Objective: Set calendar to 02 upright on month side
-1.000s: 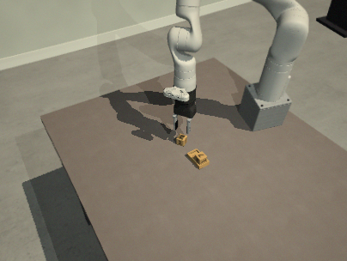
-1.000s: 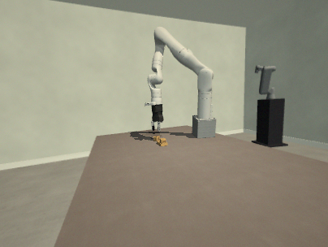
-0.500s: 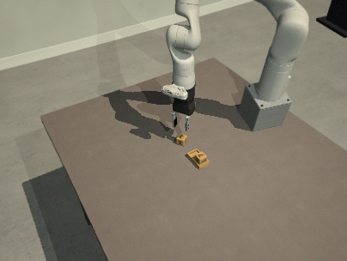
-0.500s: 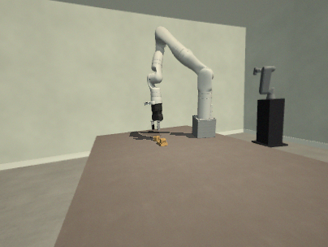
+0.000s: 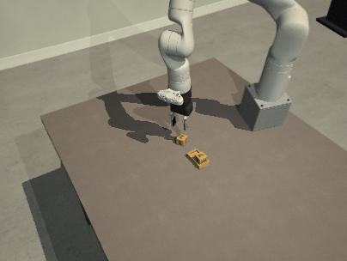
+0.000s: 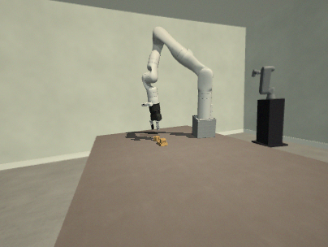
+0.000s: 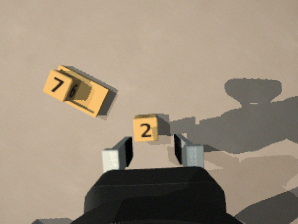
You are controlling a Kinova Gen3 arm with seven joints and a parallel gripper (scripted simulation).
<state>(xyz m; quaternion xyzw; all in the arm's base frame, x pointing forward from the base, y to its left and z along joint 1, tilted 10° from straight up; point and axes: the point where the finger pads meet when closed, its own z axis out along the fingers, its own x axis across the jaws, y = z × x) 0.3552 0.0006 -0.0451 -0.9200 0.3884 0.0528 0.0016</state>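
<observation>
Right now the orange cube is 10 mm to the left of my hand and 80 mm below it. The rest, counted from my hand: tray 30 mm behind, 110 mm to the left, 90 mm below.
</observation>
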